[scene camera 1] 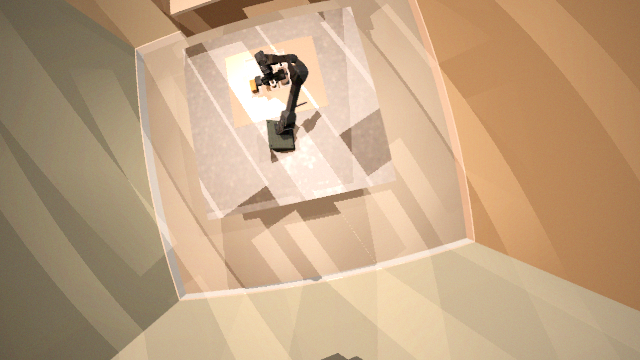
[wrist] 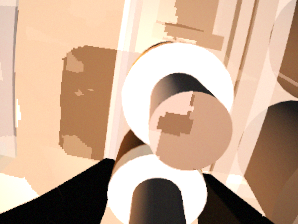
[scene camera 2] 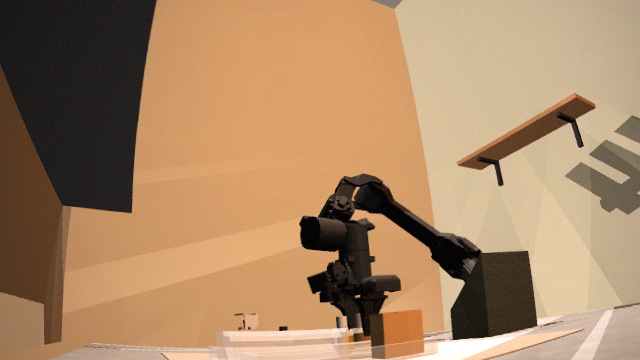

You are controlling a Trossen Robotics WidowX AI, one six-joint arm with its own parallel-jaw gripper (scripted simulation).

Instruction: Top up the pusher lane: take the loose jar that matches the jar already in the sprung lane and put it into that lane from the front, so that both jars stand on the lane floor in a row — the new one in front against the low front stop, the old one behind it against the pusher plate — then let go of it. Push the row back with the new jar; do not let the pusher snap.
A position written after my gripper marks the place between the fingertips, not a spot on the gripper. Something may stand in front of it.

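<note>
Scene camera 2 shows my gripper [scene camera 2: 360, 336]. The wrist view has my gripper [wrist: 156, 175] too, as well as a jar [wrist: 177, 97].
</note>
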